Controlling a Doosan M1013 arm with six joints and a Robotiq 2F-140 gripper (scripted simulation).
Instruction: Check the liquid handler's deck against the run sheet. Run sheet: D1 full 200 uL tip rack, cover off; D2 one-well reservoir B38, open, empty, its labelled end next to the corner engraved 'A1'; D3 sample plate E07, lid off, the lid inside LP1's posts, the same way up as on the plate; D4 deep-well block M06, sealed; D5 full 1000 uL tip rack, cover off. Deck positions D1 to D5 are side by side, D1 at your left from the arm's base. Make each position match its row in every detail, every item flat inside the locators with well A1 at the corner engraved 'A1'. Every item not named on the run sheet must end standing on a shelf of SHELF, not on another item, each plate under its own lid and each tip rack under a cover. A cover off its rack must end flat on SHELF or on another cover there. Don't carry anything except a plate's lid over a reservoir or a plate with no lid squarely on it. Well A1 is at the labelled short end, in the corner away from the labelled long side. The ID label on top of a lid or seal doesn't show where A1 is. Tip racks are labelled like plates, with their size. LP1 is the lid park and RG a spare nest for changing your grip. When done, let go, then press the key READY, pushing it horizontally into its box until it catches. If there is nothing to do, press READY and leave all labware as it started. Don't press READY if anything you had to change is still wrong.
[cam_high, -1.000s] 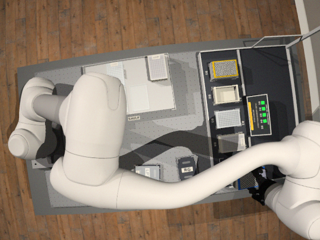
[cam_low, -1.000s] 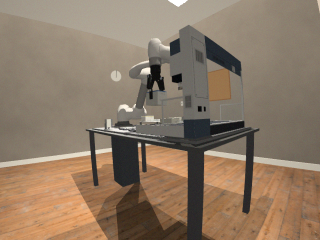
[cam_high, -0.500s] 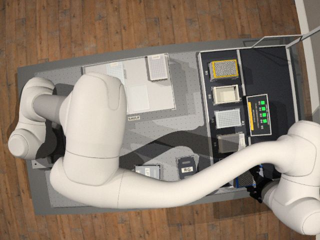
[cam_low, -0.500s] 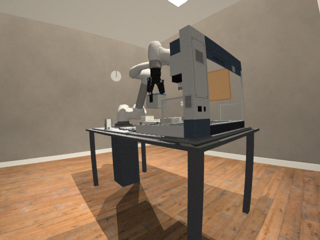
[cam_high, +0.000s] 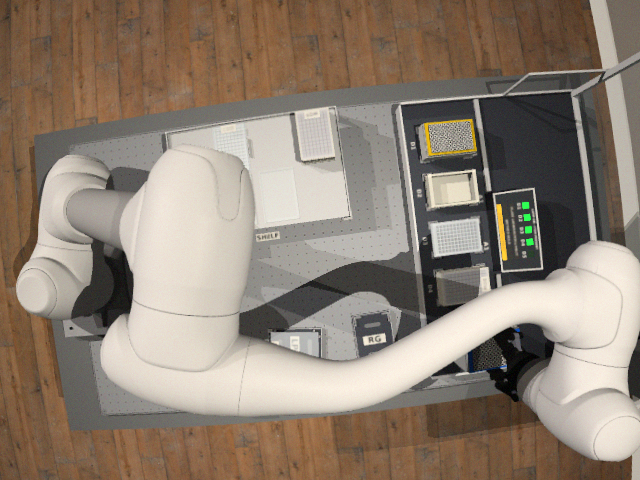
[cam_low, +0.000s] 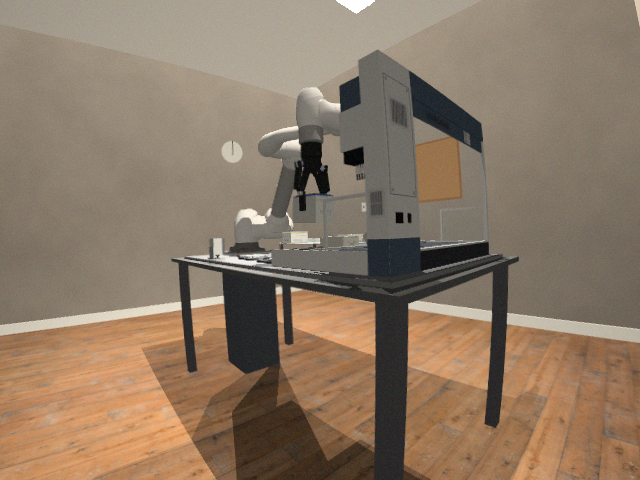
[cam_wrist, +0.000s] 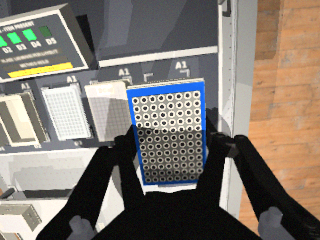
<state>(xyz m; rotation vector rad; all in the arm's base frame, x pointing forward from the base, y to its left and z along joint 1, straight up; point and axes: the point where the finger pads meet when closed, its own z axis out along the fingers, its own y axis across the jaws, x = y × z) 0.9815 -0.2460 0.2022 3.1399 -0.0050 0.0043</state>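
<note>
My hand is 12 cm to the right of the deep-well block and 14 cm above it. Also, from my hand: RG nest: 24 cm behind, 21 cm below; white well plate: 25 cm to the left, 15 cm below; blue-framed tip rack: 1 cm ahead, 1 cm to the left.
</note>
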